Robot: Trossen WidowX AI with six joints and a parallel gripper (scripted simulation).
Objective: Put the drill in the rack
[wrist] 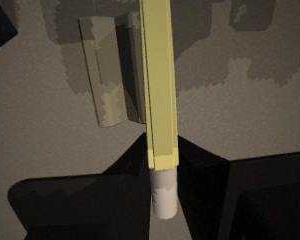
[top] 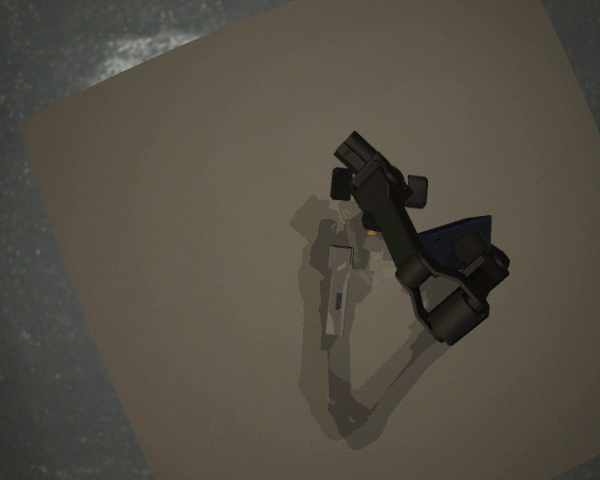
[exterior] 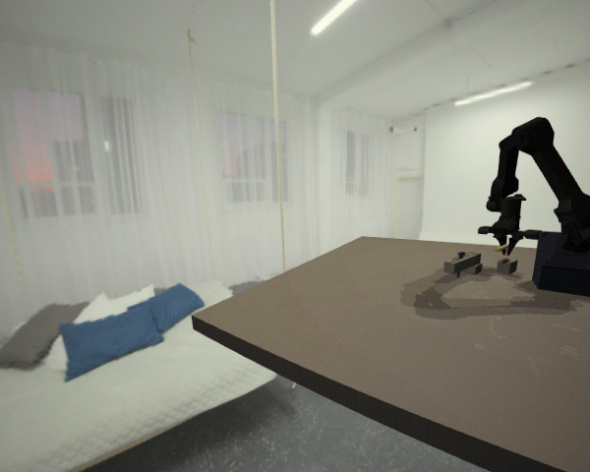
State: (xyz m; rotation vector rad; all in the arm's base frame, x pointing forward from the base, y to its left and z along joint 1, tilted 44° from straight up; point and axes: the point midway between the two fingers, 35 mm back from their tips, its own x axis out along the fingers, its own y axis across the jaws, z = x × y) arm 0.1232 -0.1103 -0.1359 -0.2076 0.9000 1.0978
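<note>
Right now the drill is 20 mm ahead of my gripper tip, 30 mm to the left of it and 30 mm above it. From my gripper tip the other things lie so: rack (50 mm to the left, 30 mm below); then block (160 mm ahead, 150 mm to the left, 10 mm below); then blue key (170 mm ahead, 170 mm to the left).
</note>
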